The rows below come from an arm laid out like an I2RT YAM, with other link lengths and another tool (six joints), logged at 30 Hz.
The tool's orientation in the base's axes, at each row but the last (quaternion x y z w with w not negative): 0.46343 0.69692 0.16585 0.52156; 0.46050 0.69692 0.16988 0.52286; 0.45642 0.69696 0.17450 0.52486; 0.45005 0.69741 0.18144 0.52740
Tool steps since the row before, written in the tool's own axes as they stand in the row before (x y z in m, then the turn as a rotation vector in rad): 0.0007 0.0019 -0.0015 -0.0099 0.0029 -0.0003; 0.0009 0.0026 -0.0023 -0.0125 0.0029 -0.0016; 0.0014 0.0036 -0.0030 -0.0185 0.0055 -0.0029; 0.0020 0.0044 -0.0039 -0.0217 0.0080 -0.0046
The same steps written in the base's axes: -0.0004 0.0019 0.0016 0.0014 -0.0065 0.0079; -0.0009 0.0026 0.0023 0.0003 -0.0083 0.0099; -0.0011 0.0037 0.0030 0.0005 -0.0116 0.0157; -0.0017 0.0048 0.0035 0.0002 -0.0125 0.0200
